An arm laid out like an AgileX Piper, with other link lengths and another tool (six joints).
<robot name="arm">
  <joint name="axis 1" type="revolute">
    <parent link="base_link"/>
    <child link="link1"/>
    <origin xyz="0 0 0.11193"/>
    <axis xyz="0 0 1"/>
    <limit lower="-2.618" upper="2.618"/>
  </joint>
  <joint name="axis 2" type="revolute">
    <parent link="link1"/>
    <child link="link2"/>
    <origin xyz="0 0 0"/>
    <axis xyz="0 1 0"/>
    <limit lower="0" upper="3.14"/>
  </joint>
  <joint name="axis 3" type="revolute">
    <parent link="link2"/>
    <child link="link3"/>
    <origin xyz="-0.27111 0 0.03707"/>
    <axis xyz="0 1 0"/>
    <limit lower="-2.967" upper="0"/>
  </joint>
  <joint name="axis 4" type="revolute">
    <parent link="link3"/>
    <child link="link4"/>
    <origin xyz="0.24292 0 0.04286"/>
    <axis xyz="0.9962 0 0.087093"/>
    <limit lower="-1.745" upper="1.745"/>
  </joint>
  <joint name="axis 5" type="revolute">
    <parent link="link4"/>
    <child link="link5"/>
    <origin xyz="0 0 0"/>
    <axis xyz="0 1 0"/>
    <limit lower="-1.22" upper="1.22"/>
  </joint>
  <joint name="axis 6" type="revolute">
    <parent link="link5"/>
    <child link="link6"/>
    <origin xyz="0.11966 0 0.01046"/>
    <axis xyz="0.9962 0 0.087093"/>
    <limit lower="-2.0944" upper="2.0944"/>
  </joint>
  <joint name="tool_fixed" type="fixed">
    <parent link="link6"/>
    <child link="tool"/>
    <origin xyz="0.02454 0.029 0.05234" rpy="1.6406 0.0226 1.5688"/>
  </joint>
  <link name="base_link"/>
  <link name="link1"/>
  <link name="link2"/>
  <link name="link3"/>
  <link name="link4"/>
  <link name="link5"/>
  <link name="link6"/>
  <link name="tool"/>
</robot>
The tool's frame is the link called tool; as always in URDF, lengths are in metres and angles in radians.
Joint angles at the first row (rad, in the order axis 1, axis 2, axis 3, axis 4, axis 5, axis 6):
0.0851, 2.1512, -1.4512, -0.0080, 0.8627, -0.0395
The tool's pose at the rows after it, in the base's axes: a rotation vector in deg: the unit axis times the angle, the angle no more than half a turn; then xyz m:
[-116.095, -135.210, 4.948, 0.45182, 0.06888, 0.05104]
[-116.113, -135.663, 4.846, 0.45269, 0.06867, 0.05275]
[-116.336, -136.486, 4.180, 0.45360, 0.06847, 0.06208]
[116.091, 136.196, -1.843, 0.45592, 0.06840, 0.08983]
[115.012, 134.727, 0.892, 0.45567, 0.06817, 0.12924]
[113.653, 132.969, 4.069, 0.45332, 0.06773, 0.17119]
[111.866, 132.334, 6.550, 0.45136, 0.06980, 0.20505]
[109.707, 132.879, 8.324, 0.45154, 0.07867, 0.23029]
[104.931, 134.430, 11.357, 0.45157, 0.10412, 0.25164]
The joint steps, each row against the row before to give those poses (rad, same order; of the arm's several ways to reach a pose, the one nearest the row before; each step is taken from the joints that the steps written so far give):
0.0000, 0.0000, -0.0019, -0.0011, 0.0012, 0.0000
0.0000, -0.0021, -0.0031, -0.0040, 0.0000, -0.0010
0.0000, -0.0189, -0.0050, -0.0043, 0.0092, -0.0020
0.0000, -0.0522, -0.0216, -0.0021, 0.0352, 0.0000
0.0001, -0.0713, -0.0374, -0.0006, 0.0645, 0.0000
-0.0001, -0.0711, -0.0456, -0.0009, 0.0640, -0.0005
0.0033, -0.0423, -0.0604, 0.0035, 0.0629, -0.0106
0.0175, -0.0104, -0.0774, 0.0045, 0.0622, -0.0081
0.0549, 0.0000, -0.0693, -0.0001, 0.0244, -0.0009

